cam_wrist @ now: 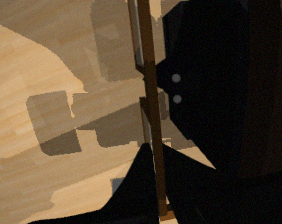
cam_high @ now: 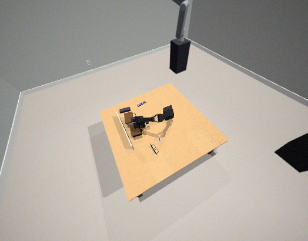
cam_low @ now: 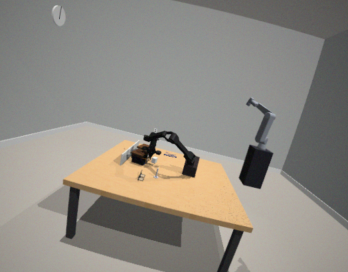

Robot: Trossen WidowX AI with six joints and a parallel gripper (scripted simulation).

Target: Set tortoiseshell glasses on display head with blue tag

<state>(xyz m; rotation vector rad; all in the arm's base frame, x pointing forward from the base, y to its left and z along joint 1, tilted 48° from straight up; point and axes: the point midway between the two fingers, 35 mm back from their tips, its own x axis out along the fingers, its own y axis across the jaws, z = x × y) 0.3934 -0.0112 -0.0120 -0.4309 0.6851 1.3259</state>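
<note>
Now: the white block 4 cm behind my gripper tip, 9 cm to the right of it and 3 cm below it. From my gripper tip the other things lie so: dark case (10 cm ahead, 44 cm to the right, 4 cm below); then white back panel (22 cm ahead, 9 cm to the right); then small grey stand (12 cm behind, 26 cm to the left, 3 cm below).
</note>
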